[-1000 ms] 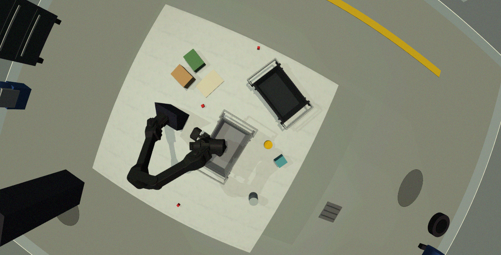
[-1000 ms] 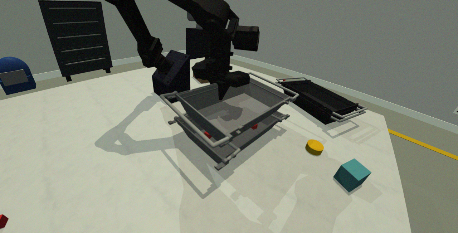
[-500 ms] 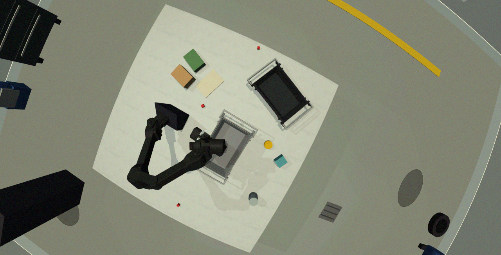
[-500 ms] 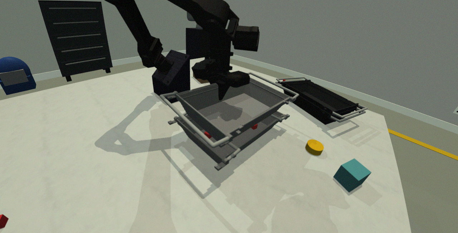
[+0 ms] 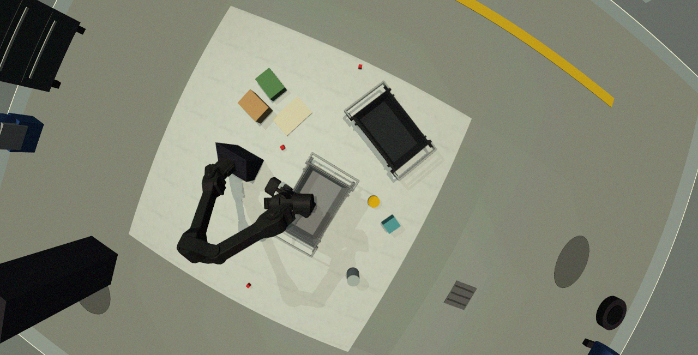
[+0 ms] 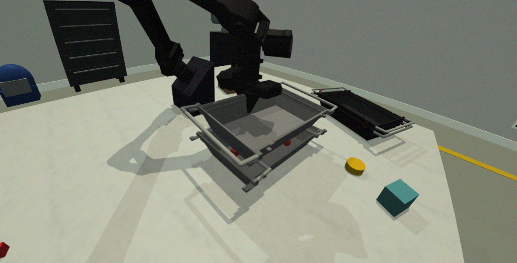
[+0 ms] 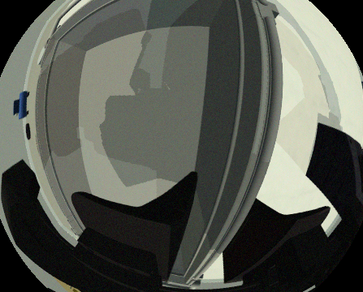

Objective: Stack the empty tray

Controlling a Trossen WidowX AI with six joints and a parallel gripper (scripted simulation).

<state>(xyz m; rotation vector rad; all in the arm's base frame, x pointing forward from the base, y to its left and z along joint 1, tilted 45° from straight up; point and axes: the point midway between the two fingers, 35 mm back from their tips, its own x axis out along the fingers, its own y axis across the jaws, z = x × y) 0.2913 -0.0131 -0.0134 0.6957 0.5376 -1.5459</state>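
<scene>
Now: the grey tray 80 mm ahead of my gripper tip, 10 mm to the right of it and 30 mm above it. The rest, counted from my gripper tip: cream block (170 mm behind, 280 mm to the left, 80 mm below); then red block (40 mm ahead, 80 mm to the right, 70 mm below); then yellow disc (310 mm ahead, 90 mm to the left, 80 mm below).
</scene>
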